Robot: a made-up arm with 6 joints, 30 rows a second.
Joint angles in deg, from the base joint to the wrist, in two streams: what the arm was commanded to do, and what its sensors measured. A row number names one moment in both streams.
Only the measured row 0 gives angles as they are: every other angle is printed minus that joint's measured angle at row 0.
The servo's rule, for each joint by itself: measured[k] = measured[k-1] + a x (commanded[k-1-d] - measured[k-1]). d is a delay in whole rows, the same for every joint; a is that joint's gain. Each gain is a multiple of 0.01, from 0.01 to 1. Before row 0 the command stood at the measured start. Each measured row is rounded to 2 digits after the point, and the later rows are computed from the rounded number. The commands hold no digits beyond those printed.
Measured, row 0:
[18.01, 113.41, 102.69, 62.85, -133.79, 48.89]
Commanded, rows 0 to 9:
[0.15, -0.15, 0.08, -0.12, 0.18, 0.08]
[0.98, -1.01, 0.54, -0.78, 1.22, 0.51]
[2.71, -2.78, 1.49, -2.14, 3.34, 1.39]
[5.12, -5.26, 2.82, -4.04, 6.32, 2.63]
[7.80, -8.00, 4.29, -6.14, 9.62, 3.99]
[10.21, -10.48, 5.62, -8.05, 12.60, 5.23]
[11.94, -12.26, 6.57, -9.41, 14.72, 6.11]
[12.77, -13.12, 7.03, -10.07, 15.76, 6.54]
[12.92, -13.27, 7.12, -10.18, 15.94, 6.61]
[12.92, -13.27, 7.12, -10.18, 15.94, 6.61]
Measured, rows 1 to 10:
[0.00, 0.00, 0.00, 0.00, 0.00, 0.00]
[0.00, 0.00, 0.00, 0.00, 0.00, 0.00]
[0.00, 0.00, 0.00, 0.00, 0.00, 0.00]
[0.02, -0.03, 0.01, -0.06, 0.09, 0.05]
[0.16, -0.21, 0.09, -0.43, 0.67, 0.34]
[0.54, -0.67, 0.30, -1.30, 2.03, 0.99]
[1.23, -1.50, 0.68, -2.70, 4.22, 2.01]
[2.22, -2.67, 1.22, -4.45, 6.97, 3.24]
[3.42, -4.08, 1.88, -6.29, 9.84, 4.47]
[4.70, -5.55, 2.58, -7.88, 12.33, 5.49]
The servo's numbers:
d 3
a 0.15 0.18 0.15 0.51 0.51 0.62

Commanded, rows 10 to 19:
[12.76, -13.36, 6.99, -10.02, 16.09, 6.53]
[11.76, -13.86, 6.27, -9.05, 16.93, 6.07]
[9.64, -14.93, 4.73, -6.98, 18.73, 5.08]
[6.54, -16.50, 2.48, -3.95, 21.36, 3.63]
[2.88, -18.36, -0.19, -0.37, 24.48, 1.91]
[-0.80, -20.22, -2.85, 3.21, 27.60, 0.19]
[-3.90, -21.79, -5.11, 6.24, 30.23, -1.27]
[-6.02, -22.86, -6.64, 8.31, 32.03, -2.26]
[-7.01, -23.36, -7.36, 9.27, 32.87, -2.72]
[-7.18, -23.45, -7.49, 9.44, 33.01, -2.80]
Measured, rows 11 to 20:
[5.91, -6.91, 3.25, -9.00, 14.08, 6.14]
[6.96, -8.05, 3.83, -9.60, 15.03, 6.43]
[7.85, -8.99, 4.32, -9.90, 15.49, 6.54]
[8.59, -9.78, 4.72, -9.96, 15.80, 6.53]
[9.07, -10.51, 4.95, -9.50, 16.38, 6.24]
[9.16, -11.31, 4.92, -8.21, 17.58, 5.52]
[8.77, -12.24, 4.55, -6.04, 19.51, 4.35]
[7.89, -13.34, 3.84, -3.15, 22.04, 2.84]
[6.59, -14.58, 2.84, 0.09, 24.88, 1.20]
[5.02, -15.88, 1.65, 3.23, 27.61, -0.33]

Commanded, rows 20 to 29:
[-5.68, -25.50, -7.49, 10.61, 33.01, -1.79]
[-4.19, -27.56, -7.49, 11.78, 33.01, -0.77]
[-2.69, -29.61, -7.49, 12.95, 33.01, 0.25]
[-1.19, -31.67, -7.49, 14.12, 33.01, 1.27]
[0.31, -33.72, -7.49, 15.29, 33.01, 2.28]
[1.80, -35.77, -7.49, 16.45, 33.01, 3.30]
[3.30, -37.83, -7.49, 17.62, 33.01, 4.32]
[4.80, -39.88, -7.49, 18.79, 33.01, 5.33]
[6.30, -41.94, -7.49, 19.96, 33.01, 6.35]
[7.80, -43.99, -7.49, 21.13, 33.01, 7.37]
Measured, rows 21 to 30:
[3.36, -17.14, 0.41, 5.82, 29.86, -1.53]
[1.80, -18.26, -0.76, 7.58, 31.40, -2.27]
[0.45, -19.19, -1.77, 8.53, 32.22, -2.60]
[-0.47, -20.33, -2.63, 9.59, 32.62, -2.10]
[-1.03, -21.63, -3.36, 10.71, 32.82, -1.28]
[-1.28, -23.07, -3.98, 11.85, 32.92, -0.33]
[-1.27, -24.62, -4.51, 13.01, 32.97, 0.66]
[-1.03, -26.26, -4.96, 14.17, 32.99, 1.66]
[-0.61, -27.97, -5.34, 15.33, 33.00, 2.68]
[-0.02, -29.74, -5.66, 16.50, 33.01, 3.70]

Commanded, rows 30 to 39:
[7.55, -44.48, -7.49, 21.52, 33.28, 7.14]
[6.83, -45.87, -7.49, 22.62, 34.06, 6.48]
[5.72, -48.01, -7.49, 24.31, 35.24, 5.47]
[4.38, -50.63, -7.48, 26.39, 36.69, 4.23]
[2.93, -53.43, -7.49, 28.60, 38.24, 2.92]
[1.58, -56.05, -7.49, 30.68, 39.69, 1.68]
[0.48, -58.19, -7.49, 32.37, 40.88, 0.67]
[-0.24, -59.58, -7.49, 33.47, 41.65, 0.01]
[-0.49, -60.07, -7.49, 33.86, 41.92, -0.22]
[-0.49, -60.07, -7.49, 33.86, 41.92, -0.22]
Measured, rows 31 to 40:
[0.70, -31.57, -5.93, 17.67, 33.01, 4.71]
[1.54, -33.44, -6.16, 18.84, 33.01, 5.73]
[2.48, -35.34, -6.36, 20.01, 33.01, 6.75]
[3.24, -36.99, -6.53, 20.78, 33.15, 6.99]
[3.78, -38.59, -6.67, 21.72, 33.61, 6.67]
[4.07, -40.29, -6.79, 23.04, 34.44, 5.93]
[4.12, -42.15, -6.89, 24.75, 35.59, 4.88]
[3.94, -44.18, -6.98, 26.71, 36.94, 3.66]
[3.59, -46.32, -7.06, 28.73, 38.34, 2.43]
[3.12, -48.46, -7.12, 30.59, 39.64, 1.34]

